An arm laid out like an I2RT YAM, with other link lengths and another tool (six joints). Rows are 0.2 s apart.
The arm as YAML. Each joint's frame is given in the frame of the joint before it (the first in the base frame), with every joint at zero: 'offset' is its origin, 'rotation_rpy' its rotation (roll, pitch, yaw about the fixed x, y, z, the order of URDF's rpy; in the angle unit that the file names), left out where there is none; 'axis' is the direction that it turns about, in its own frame. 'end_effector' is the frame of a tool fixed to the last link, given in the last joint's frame.
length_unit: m
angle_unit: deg
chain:
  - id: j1
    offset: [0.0, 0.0, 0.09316]
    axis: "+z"
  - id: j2
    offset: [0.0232, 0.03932, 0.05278]
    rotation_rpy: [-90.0, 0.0, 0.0]
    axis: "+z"
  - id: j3
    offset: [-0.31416, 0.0, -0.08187]
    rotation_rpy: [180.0, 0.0, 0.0]
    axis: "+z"
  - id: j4
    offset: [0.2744, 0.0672, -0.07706]
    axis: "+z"
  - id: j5
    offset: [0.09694, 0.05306, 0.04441]
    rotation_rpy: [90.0, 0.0, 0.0]
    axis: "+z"
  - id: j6
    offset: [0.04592, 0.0, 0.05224]
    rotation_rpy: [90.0, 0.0, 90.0]
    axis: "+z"
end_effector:
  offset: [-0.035, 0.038, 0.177]
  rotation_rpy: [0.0, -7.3, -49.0]
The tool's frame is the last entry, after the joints.
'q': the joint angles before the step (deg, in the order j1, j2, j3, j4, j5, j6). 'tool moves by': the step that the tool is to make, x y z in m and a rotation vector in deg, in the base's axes. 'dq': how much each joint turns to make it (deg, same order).
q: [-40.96, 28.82, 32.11, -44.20, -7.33, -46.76]
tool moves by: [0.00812, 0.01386, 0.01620, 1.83, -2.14, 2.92]
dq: [0.06, 0.28, 2.78, -2.04, -3.98, 0.25]
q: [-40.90, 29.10, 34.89, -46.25, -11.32, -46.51]
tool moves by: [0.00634, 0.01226, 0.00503, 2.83, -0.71, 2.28]
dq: [-0.03, 1.54, 1.57, -1.24, -3.45, 0.46]
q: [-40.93, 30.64, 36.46, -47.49, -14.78, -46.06]
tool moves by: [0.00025, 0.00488, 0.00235, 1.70, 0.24, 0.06]
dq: [0.07, 0.96, 1.16, -1.27, -0.75, 0.87]
